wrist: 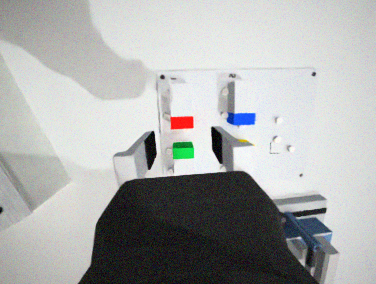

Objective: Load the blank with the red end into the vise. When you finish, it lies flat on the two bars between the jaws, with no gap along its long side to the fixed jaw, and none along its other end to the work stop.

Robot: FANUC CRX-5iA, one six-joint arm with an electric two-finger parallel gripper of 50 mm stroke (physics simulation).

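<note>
The blank with the red end (pixel 182 122) lies on the white plate (pixel 295 95), near its upper left corner. Its body is white and its red end points down in the view. My gripper (pixel 183 140) is open and empty, high above the plate. The green-ended blank shows between the fingers in the view, and the red end shows just above them. Part of the vise (pixel 300 201) shows at the lower right, with a grey jaw and blue parts; the gripper's dark body hides the rest. The bars and work stop cannot be made out clearly.
A blank with a green end (pixel 183 150) lies below the red one. A blank with a blue end (pixel 242 119) lies to its right. A yellow end (pixel 243 142) shows partly behind the right finger. White pegs stand on the plate. A pale block-like surface is at the left edge.
</note>
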